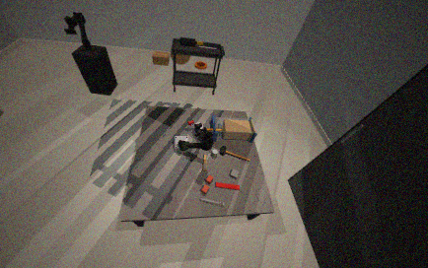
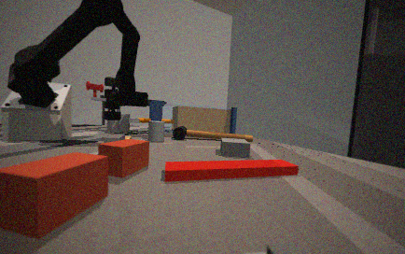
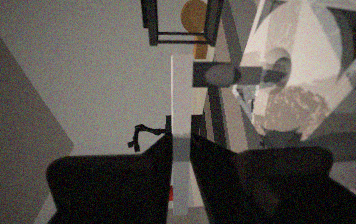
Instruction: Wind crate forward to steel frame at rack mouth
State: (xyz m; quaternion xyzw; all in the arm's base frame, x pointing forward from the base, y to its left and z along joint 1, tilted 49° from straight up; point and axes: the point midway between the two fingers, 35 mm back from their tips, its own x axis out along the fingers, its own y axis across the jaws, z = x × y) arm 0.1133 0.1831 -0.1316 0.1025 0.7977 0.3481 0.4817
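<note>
Right now my gripper tip is 40 mm below the red knob, 40 mm past it and 30 mm to the left of it. The rest, counted from my gripper tip: winch handle (10 mm to the right, 10 mm behind, 10 mm above); then grey winch (120 mm below, 30 mm ahead, 10 mm to the left); then blue frame (210 mm ahead, 50 mm below, 40 mm to the left).
</note>
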